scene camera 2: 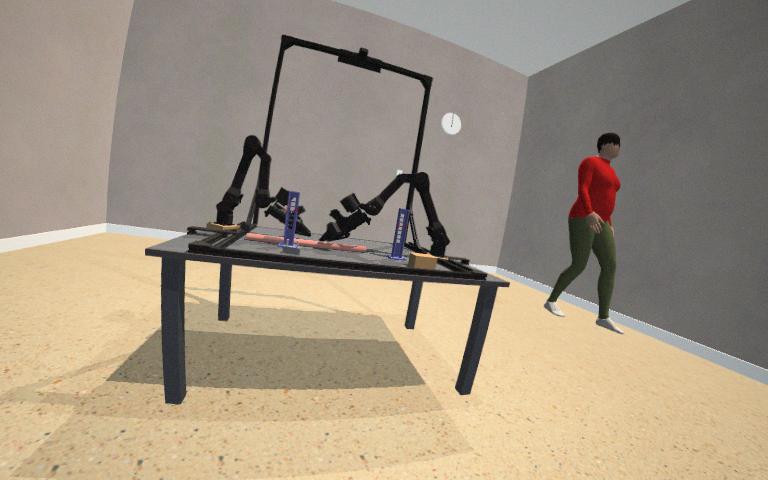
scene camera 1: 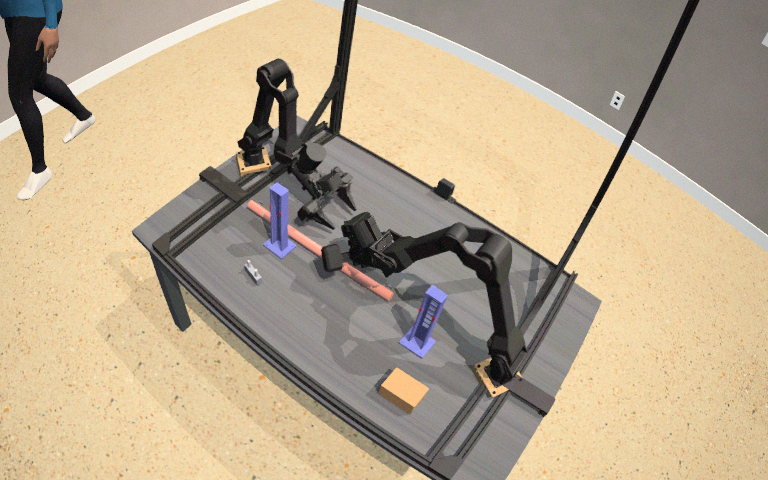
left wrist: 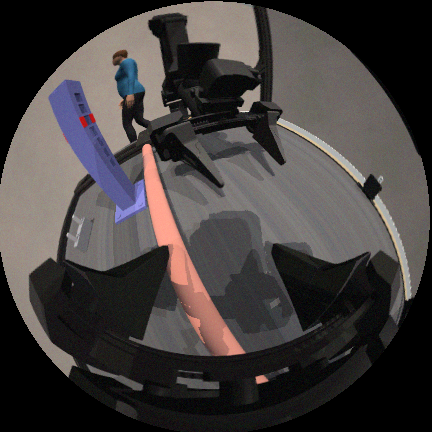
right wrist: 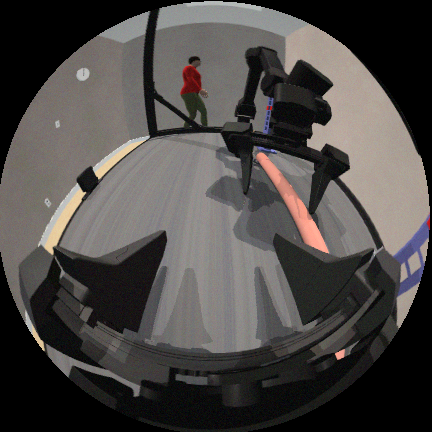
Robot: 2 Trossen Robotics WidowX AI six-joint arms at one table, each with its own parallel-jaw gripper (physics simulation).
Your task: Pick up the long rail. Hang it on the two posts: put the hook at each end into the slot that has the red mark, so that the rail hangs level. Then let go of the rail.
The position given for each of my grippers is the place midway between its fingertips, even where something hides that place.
Labels:
My left gripper (scene camera 1: pixel 343 248) is open, holding nothing. Also in view: a long salmon rail (scene camera 1: pixel 385 293). My right gripper (scene camera 1: pixel 345 219) is open and holds nothing. An orange block (scene camera 1: pixel 399 388) rests on the table.

